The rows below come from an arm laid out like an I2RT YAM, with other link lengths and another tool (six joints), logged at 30 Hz.
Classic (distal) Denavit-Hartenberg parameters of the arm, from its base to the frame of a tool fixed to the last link. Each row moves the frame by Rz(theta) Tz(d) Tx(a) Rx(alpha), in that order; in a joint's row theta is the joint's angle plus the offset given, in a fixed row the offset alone. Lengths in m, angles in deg.
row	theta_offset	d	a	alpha
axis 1	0	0.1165	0.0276	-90
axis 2	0	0	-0.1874	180
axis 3	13.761	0	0.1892	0
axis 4	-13.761	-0.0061	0.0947	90
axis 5	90	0.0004	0	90
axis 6	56.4	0.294	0.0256	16.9
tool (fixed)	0	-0.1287	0	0
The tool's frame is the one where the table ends.
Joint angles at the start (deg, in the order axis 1, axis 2, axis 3, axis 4, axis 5, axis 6): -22.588, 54.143, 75.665, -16.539, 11.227, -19.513
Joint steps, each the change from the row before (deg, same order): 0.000, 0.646, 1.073, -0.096, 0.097, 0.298; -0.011, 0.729, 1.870, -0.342, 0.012, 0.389; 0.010, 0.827, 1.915, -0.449, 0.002, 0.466; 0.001, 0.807, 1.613, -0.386, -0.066, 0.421; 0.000, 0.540, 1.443, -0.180, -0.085, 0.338; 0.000, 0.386, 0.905, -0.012, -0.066, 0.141; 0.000, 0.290, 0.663, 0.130, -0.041, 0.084
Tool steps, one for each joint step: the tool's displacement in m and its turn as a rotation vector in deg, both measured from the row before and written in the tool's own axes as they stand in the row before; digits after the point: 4 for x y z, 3 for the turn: -0.0025, -0.0024, 0.0021, 0.318, -0.008, 0.381; -0.0052, -0.0057, 0.0025, 0.637, -0.279, 0.654; -0.0049, -0.0049, 0.0025, 0.490, -0.201, 0.681; -0.0039, -0.0032, 0.0023, 0.282, -0.148, 0.571; -0.0046, -0.0044, 0.0019, 0.501, -0.348, 0.606; -0.0030, -0.0028, 0.0015, 0.346, -0.278, 0.334; -0.0026, -0.0024, 0.0014, 0.358, -0.275, 0.273
